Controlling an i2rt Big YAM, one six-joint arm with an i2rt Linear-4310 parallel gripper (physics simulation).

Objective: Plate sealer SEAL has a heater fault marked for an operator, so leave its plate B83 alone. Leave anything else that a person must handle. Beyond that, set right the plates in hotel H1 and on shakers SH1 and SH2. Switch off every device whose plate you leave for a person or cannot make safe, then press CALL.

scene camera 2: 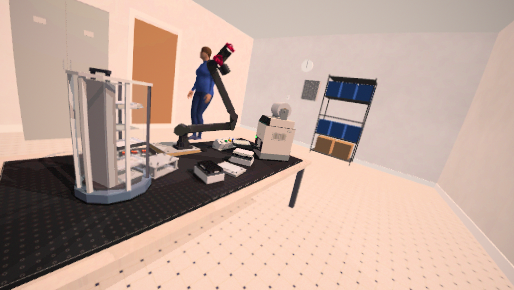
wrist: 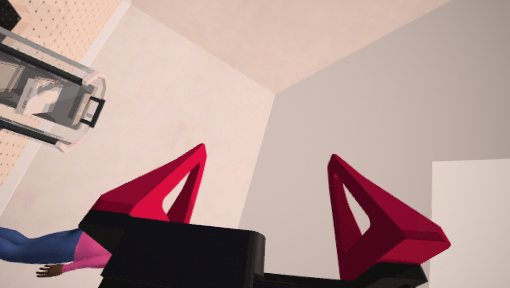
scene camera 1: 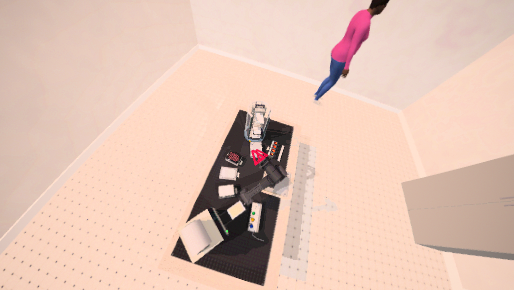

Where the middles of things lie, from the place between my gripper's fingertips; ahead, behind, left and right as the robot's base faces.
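Counting from my hand, I find that the plate hotel tower (scene camera 2: 109, 117) is 470 mm below it, 550 mm to the right of it and 90 mm ahead of it.
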